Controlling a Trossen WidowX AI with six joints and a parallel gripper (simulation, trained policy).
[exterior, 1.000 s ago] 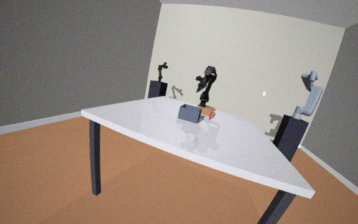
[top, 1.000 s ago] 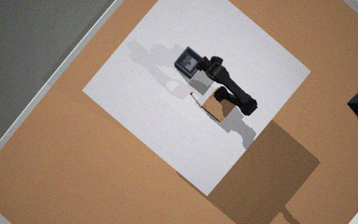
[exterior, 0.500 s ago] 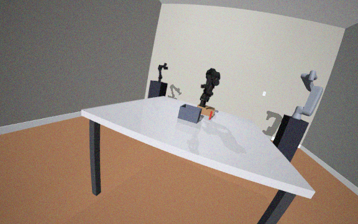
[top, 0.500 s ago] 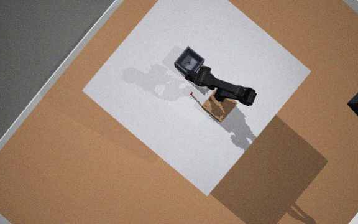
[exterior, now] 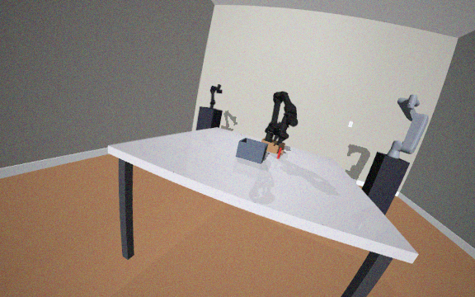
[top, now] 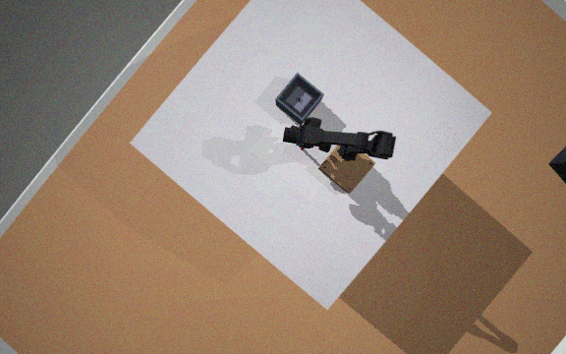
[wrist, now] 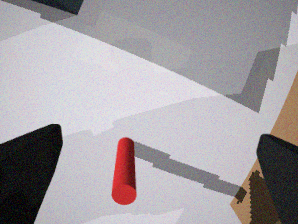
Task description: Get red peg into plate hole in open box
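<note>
The red peg is 40 mm to the left of my gripper tip and 60 mm below it. Also, from my gripper tip: grey box (180 mm ahead, 100 mm to the right, 70 mm below); grey plate (180 mm ahead, 100 mm to the right, 50 mm below).
</note>
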